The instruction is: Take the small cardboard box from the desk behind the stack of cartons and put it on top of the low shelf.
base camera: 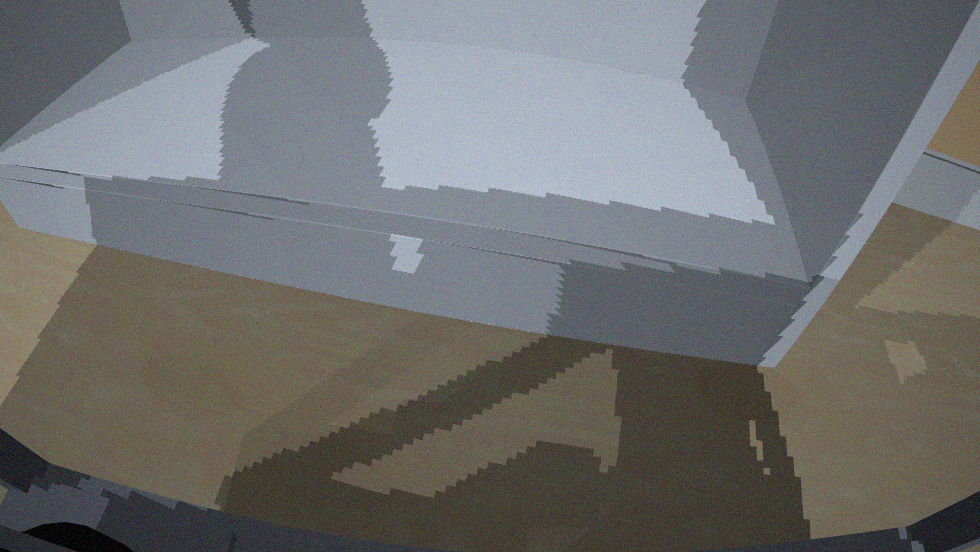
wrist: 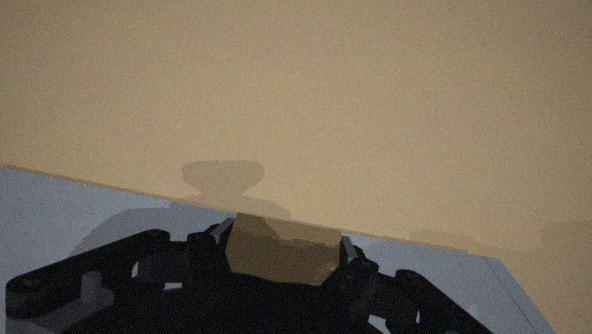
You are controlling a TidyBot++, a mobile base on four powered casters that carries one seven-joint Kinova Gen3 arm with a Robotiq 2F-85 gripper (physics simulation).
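Frame: origin at the arm's base, x ahead, y left, z up, level; centimetres.
Seen in the pictures: gripper, fingertip midpoint: (wrist: 285, 242).
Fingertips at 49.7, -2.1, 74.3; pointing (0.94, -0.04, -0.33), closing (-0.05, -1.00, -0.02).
Note:
Offsets run from my fingertips to a thing's top centre, as dx, dy, dz. "spot": to the spot under its first point. Level surfaces: height alone.
The small cardboard box {-3.7, +0.3, +2.0} (wrist: 282, 255) is brown and sits between the fingertips at the bottom middle of the wrist view. My gripper (wrist: 285, 242) is shut on it. The low shelf (base camera: 521, 123) (wrist: 45, 200) is pale grey. Its lower inside and front edge show large in the base camera view. Its top shows in the wrist view on both sides of the gripper, with the box in front of it. I cannot tell whether the box touches the top. The gripper and box do not show in the base camera view. The desk and the stack of cartons do not show.
A tan wall (wrist: 300, 100) rises behind the shelf top, with a shadow of the gripper and arm on it. The shelf's right side panel {spot: -16.3, -19.9, -98.4} (base camera: 843, 226) stands at the right. The wooden floor {dz -113.9} (base camera: 171, 329) lies between the shelf and the dark base edge (base camera: 308, 538).

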